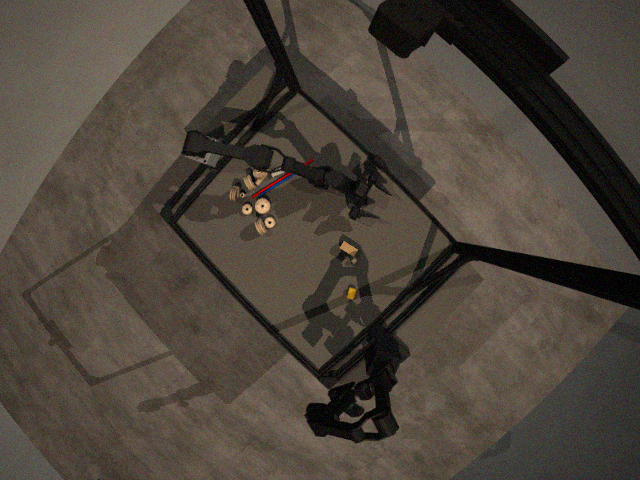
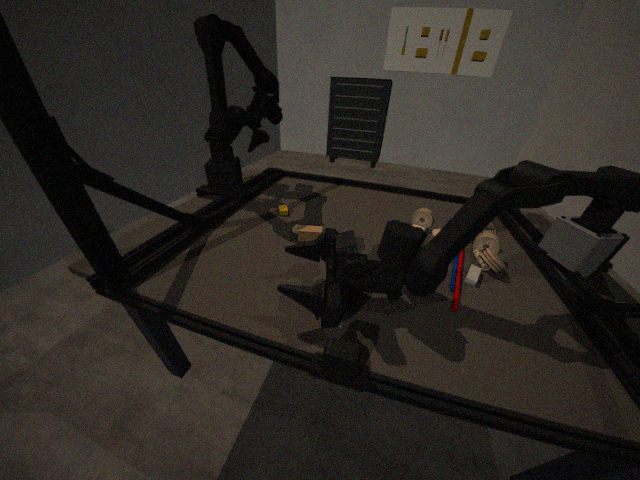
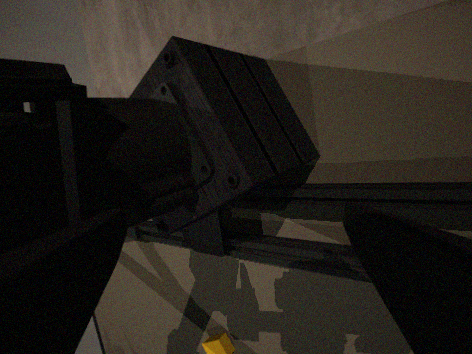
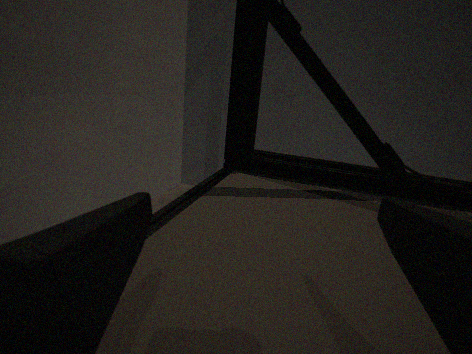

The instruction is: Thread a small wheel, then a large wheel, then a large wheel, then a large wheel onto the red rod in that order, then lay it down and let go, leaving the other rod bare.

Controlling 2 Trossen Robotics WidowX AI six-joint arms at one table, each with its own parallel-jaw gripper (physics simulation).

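Where they show: left gripper, fingertip midpoint: [image 1: 362, 380] [image 2: 241, 146] [image 3: 236, 216]; right gripper, fingertip midpoint: [image 1: 385, 206] [image 2: 281, 266] [image 4: 265, 205]; left arm's base, link origin: [image 1: 384, 367] [image 2: 222, 160] [image 3: 165, 151]; right arm's base, link origin: [image 1: 200, 147] [image 2: 592, 226].
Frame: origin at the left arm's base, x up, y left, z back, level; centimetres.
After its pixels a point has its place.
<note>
The red rod [image 1: 271, 186] [image 2: 457, 284] lies on the table with no wheel visible on it, beside the parallel blue rod [image 2: 453, 273] @(x -9.9, y -52.2, z -57.5 cm), which also looks bare. Wheels are grouped near one end: a large wheel [image 1: 265, 209] @(x -8.7, y -37.7, z -61.7 cm) and a small wheel [image 1: 244, 206] @(x -9.5, y -36.0, z -70.1 cm) lie flat, with another small wheel [image 1: 266, 220] @(x -9.5, y -34.0, z -60.0 cm) beside an edge-on large wheel [image 1: 260, 226] @(x -5.1, y -31.5, z -60.4 cm). More wheels [image 1: 250, 181] @(x -5.1, y -45.7, z -69.9 cm) [image 2: 485, 241] @(x -6.6, y -45.6, z -69.8 cm) lie across the rods. My right gripper [image 1: 385, 205] @(x -3.9, y -53.7, z -20.8 cm) [image 2: 282, 268] @(x -3.9, y -53.7, z -20.8 cm) [image 4: 265, 205] @(x -3.9, y -53.7, z -20.8 cm) is open and empty above the table, its arm partly hiding the rods. My left gripper [image 2: 259, 138] [image 3: 236, 216] @(x 3.6, y 6.1, z -5.9 cm) is open and empty, folded back near its base.
A yellow block [image 1: 351, 292] @(x -9.3, y -20.3, z -21.0 cm) [image 2: 283, 210] @(x -9.3, y -21.6, z -20.9 cm) [image 3: 218, 345] @(x -9.3, y -18.5, z -20.2 cm) and a tan block [image 1: 348, 248] @(x -7.7, y -35.2, z -27.9 cm) [image 2: 310, 233] @(x -8.3, y -36.6, z -27.6 cm) lie on the left arm's side. A pale block [image 1: 277, 173] @(x -9.6, y -51.9, z -62.4 cm) [image 2: 473, 274] @(x -9.6, y -53.4, z -61.6 cm) lies close beside the rods. A dark frame [image 1: 222, 272] @(x -9.7, y -7.7, z -70.6 cm) [image 2: 232, 335] @(x -11.4, y -61.2, z -12.5 cm) borders the table.
</note>
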